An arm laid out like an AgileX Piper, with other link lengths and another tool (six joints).
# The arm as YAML. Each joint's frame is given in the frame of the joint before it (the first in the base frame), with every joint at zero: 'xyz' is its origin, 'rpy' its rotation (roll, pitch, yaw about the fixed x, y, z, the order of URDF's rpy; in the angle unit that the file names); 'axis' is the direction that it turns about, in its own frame. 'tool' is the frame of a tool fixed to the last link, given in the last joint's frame.
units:
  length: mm
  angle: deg
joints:
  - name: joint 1
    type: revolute
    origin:
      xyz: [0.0, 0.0, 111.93]
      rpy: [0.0, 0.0, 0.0]
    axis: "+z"
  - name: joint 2
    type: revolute
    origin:
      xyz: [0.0, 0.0, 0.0]
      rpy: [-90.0, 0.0, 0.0]
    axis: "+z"
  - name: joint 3
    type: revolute
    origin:
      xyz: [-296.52, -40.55, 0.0]
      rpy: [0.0, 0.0, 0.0]
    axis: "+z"
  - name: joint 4
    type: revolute
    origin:
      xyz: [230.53, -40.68, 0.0]
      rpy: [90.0, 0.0, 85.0]
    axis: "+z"
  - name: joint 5
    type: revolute
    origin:
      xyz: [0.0, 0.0, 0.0]
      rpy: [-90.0, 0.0, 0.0]
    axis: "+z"
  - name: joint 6
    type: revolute
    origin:
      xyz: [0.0, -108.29, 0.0]
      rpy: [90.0, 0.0, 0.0]
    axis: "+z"
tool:
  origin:
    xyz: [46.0, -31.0, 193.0]
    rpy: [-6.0, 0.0, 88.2]
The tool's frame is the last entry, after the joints.
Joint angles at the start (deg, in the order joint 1, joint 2, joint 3, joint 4, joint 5, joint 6):
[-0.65 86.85 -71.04 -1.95 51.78 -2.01]
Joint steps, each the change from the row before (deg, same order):
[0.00 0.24 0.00 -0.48 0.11 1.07]
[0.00 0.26 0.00 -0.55 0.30 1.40]
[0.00 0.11 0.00 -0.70 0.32 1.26]
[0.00 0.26 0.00 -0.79 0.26 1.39]
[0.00 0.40 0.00 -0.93 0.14 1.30]
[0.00 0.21 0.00 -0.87 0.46 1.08]
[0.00 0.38 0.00 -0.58 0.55 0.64]
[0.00 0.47 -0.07 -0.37 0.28 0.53]
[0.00 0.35 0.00 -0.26 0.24 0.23]
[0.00 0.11 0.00 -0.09 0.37 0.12]
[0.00 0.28 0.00 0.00 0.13 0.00]
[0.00 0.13 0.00 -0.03 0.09 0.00]
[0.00 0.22 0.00 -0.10 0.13 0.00]
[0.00 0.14 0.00 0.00 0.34 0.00]
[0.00 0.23 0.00 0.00 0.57 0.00]
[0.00 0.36 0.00 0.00 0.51 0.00]
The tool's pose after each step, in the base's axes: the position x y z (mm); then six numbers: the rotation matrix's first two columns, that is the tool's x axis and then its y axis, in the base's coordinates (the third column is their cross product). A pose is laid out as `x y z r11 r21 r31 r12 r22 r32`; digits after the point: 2 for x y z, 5 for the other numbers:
354.59 -46.99 98.04 -0.03937 0.99722 -0.06329 0.83740 0.06749 0.54241
352.38 -48.44 95.95 -0.01980 0.99792 -0.06138 0.84334 0.04964 0.53507
350.20 -50.70 94.96 -0.00264 0.99798 -0.06353 0.84756 0.03595 0.52948
348.25 -53.27 93.24 0.01616 0.99766 -0.06648 0.85218 0.02104 0.52283
346.94 -56.54 91.05 0.03288 0.99680 -0.07280 0.85656 0.00943 0.51596
344.15 -59.79 89.63 0.04669 0.99569 -0.08019 0.86185 0.00043 0.50716
340.98 -62.09 87.01 0.05442 0.99478 -0.08635 0.86944 -0.00468 0.49401
339.55 -63.45 84.46 0.06101 0.99410 -0.08963 0.87474 -0.01001 0.48448
338.09 -64.53 82.30 0.06326 0.99364 -0.09312 0.87945 -0.01140 0.47585
336.07 -64.94 81.29 0.06487 0.99341 -0.09448 0.88325 -0.01310 0.46871
335.24 -64.97 79.51 0.06448 0.99339 -0.09493 0.88657 -0.01336 0.46240
334.70 -65.14 78.68 0.06419 0.99334 -0.09569 0.88834 -0.01319 0.45900
333.91 -65.64 77.36 0.06347 0.99318 -0.09776 0.89112 -0.01230 0.45359
332.05 -65.72 76.20 0.06342 0.99312 -0.09839 0.89486 -0.01294 0.44616
328.92 -65.86 74.33 0.06333 0.99303 -0.09945 0.90095 -0.01402 0.43370
326.00 -65.97 71.82 0.06296 0.99294 -0.10053 0.90738 -0.01501 0.42004

